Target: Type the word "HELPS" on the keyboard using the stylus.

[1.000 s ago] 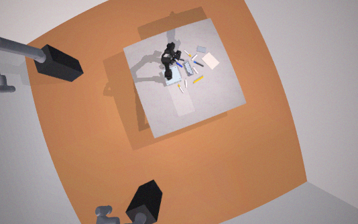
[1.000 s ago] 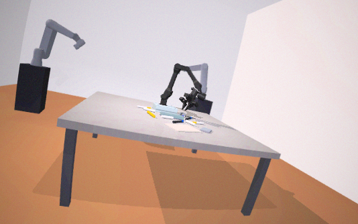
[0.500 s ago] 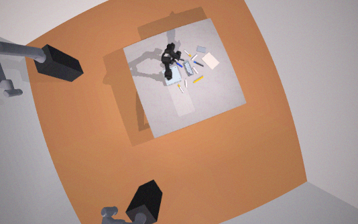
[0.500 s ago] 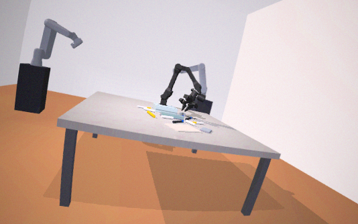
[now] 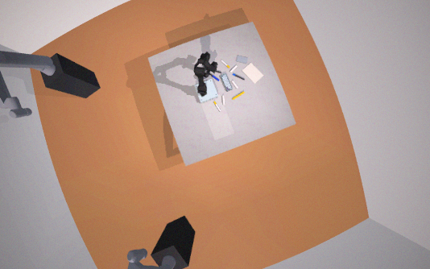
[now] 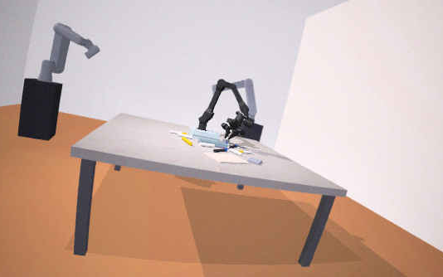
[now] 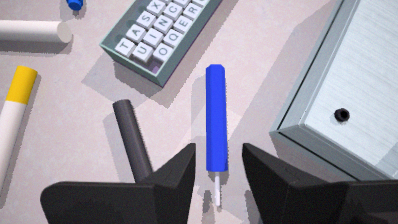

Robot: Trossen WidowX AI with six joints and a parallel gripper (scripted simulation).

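The blue stylus lies 4 cm below my gripper tip. The rest, counted from my gripper tip: grey-blue block: 37 cm ahead, 4 cm below, 2 cm to the left; then cream notepad: 40 cm ahead, 17 cm to the right, 4 cm below.
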